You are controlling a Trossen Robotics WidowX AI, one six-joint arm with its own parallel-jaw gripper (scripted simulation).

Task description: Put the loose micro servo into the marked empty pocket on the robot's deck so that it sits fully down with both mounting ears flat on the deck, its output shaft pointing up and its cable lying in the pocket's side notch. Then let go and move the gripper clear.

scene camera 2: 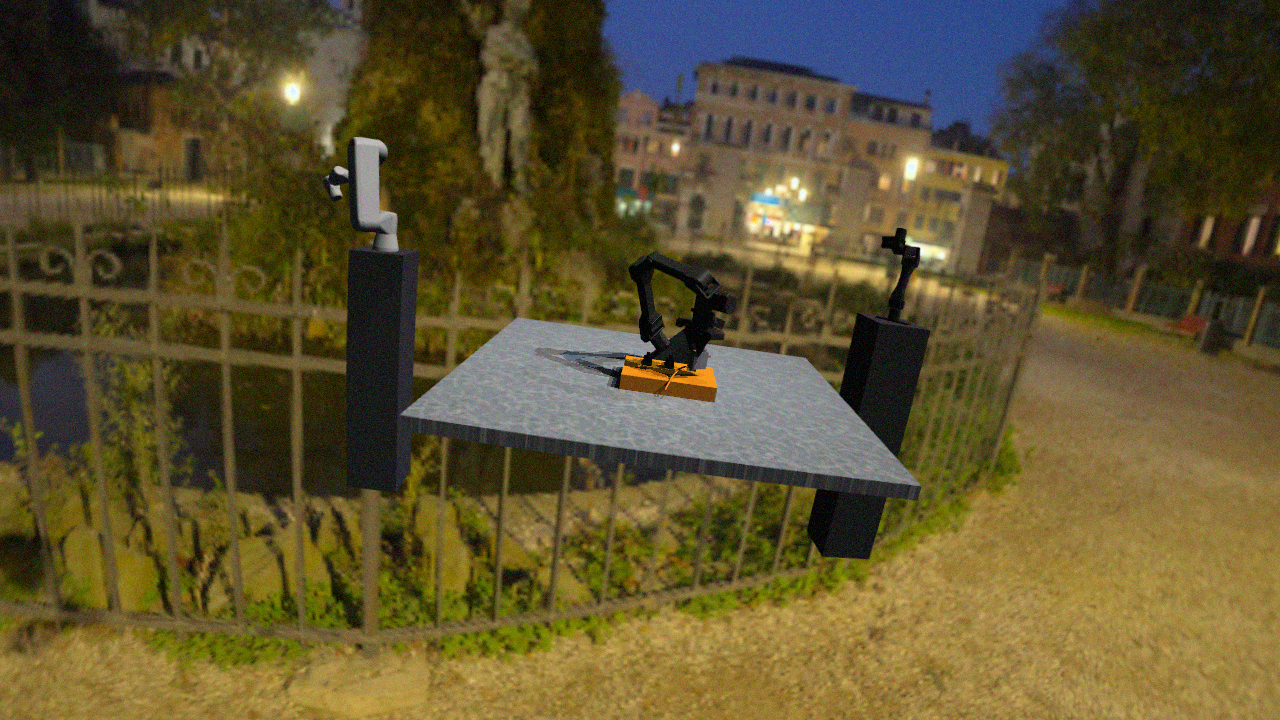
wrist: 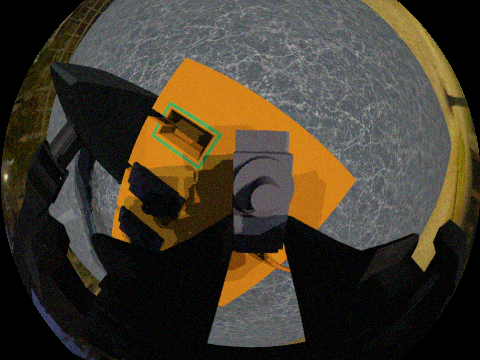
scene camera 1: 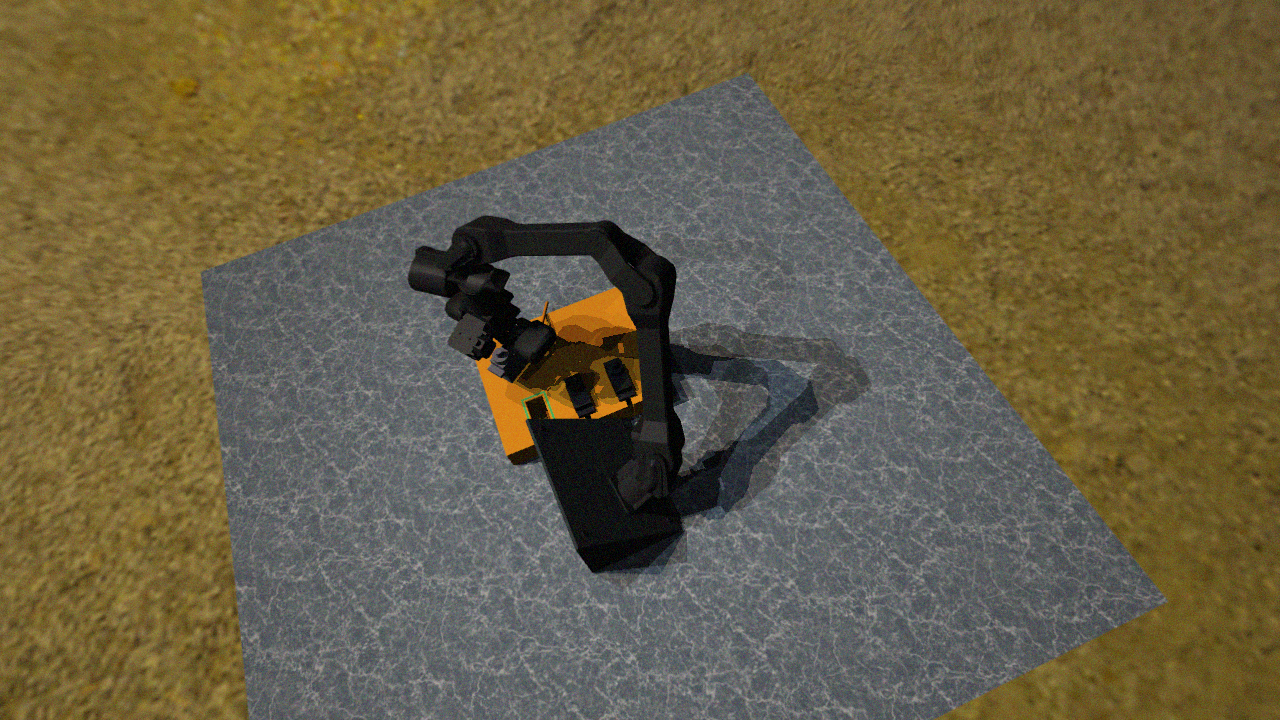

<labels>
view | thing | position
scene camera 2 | my gripper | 695, 354
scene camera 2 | orange deck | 636, 377
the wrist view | my gripper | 259, 222
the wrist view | grey micro servo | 263, 187
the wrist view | orange deck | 321, 182
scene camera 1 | my gripper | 513, 348
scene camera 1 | grey micro servo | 505, 364
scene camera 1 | orange deck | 590, 332
</labels>
